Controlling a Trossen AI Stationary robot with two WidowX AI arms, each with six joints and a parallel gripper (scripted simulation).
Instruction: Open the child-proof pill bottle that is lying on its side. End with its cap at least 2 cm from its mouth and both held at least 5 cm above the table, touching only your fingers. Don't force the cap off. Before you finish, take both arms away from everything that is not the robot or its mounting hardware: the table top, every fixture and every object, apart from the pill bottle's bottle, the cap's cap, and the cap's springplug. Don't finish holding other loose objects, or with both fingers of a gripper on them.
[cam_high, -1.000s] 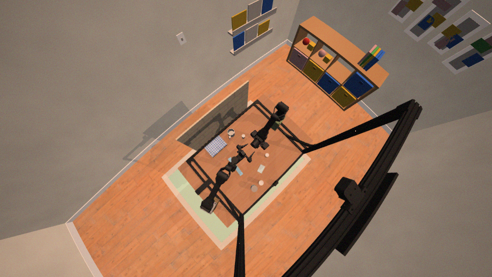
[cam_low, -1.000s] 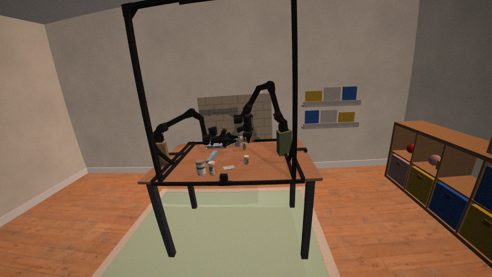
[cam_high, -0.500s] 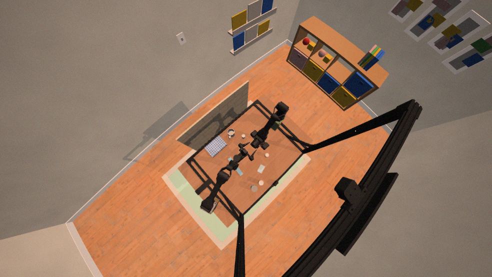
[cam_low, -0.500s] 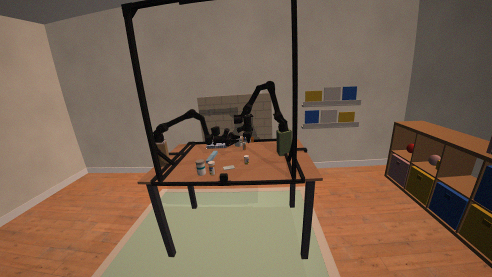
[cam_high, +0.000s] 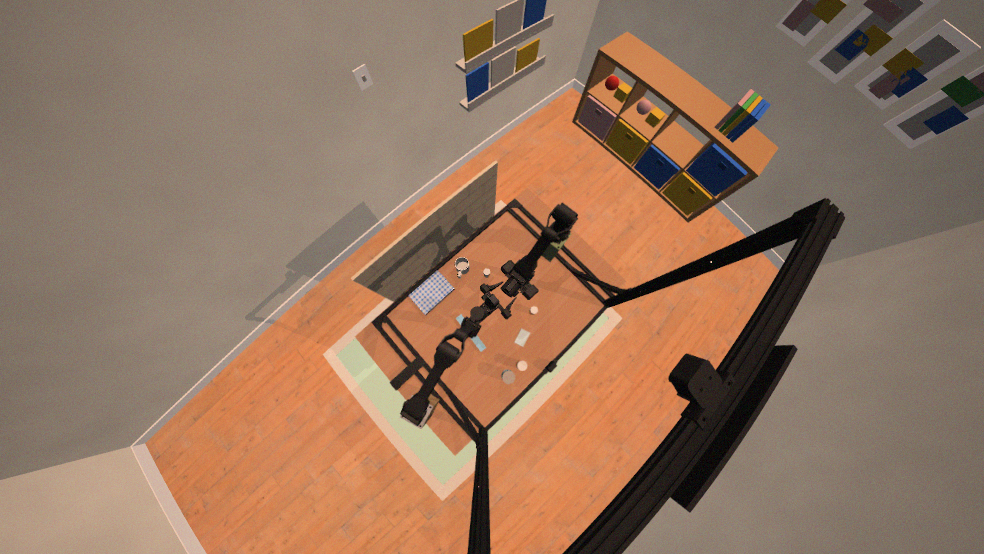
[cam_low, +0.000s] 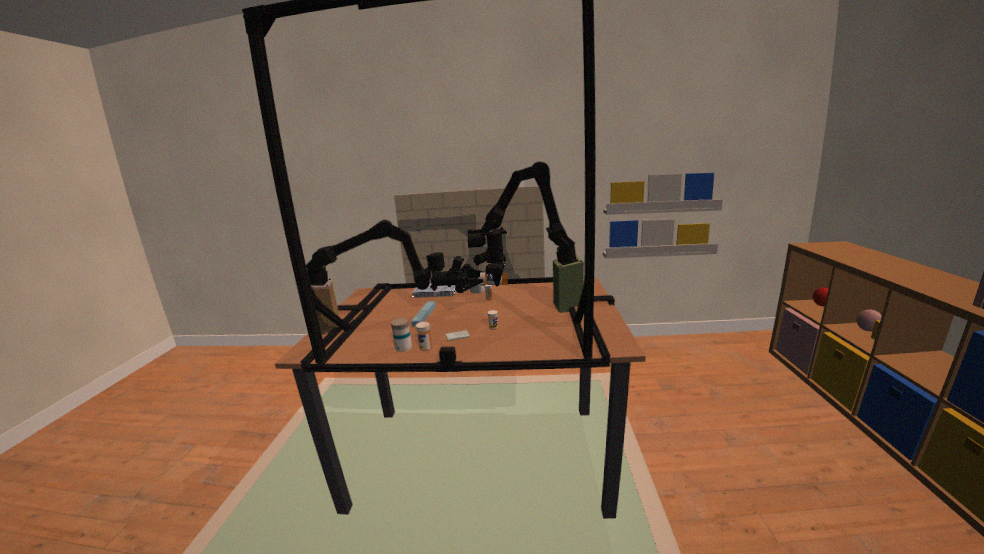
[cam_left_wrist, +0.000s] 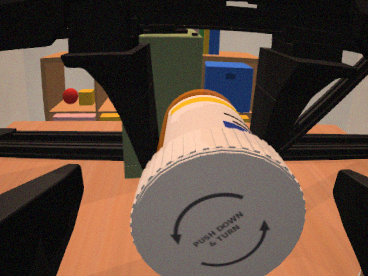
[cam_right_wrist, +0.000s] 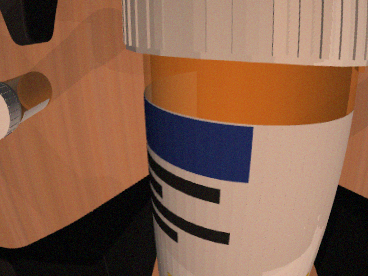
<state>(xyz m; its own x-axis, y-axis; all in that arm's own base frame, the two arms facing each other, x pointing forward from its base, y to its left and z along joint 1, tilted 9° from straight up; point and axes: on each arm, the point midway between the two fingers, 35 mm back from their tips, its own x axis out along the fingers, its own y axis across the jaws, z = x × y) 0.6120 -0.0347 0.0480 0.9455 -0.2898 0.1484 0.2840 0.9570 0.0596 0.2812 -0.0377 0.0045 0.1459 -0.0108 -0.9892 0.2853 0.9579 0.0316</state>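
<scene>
The ribbed white cap lies 3 cm to the right of my left hand, 1 cm below it and 1 cm behind it. Round my left hand: orange pill bottle: 7 cm to the right, 2 cm behind; light blue bar: 22 cm to the left, 14 cm below, 2 cm ahead.
Right now the orange pill bottle is 1 cm to the left of my right hand and 1 cm below it. From my right hand the other things lie so: ribbed white cap (1 cm ahead, 5 cm to the left, 1 cm below); then light blue bar (3 cm ahead, 31 cm to the left, 14 cm below).
</scene>
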